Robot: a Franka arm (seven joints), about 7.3 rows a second.
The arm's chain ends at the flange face. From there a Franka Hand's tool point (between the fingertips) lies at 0.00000 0.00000 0.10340 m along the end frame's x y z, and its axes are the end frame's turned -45 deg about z.
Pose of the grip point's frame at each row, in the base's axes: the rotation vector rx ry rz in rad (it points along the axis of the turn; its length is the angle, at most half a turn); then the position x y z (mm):
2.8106 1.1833 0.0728 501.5 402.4 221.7
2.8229 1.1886 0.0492 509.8 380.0 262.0
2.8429 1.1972 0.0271 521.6 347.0 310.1
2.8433 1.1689 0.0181 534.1 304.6 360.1
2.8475 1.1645 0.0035 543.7 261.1 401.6
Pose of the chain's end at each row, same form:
3.0732 0.0178 0.1215 493.3 409.2 324.6
3.0802 0.0179 0.0919 503.6 386.2 365.0
3.0953 0.0182 0.0588 517.7 351.7 413.3
3.0834 -0.0082 0.0565 530.3 310.6 463.3
3.0819 -0.0139 0.0417 540.9 267.2 504.8

